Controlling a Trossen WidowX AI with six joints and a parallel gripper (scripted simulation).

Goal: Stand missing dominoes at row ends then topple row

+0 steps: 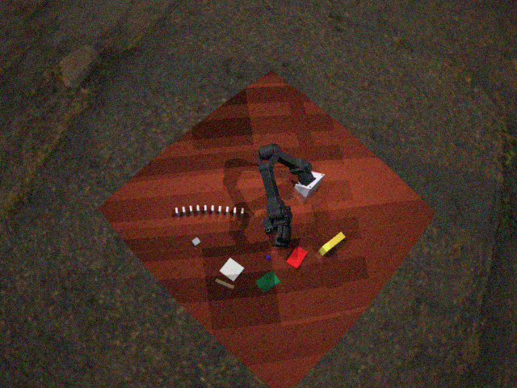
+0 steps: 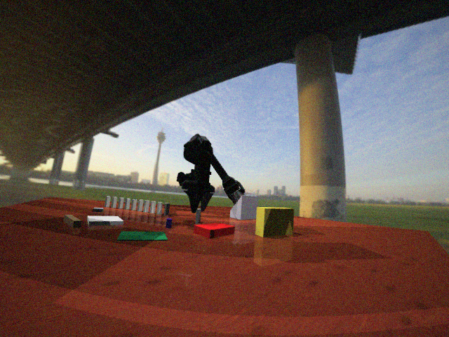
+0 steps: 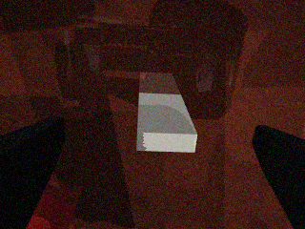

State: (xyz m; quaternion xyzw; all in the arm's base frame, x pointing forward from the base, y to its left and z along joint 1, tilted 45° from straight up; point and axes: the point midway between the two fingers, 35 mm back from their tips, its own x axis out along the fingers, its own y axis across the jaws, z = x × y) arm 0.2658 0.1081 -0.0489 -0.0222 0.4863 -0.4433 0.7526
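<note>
The purple piece is 110 mm ahead of my gripper tip, 60 mm to the left of it and 30 mm below it. From my gripper tip the other things lie so: green tile (180 mm ahead, 150 mm to the left, 40 mm below); then red block (140 mm to the left, 30 mm below); then yellow block (200 mm to the left, 160 mm behind).
</note>
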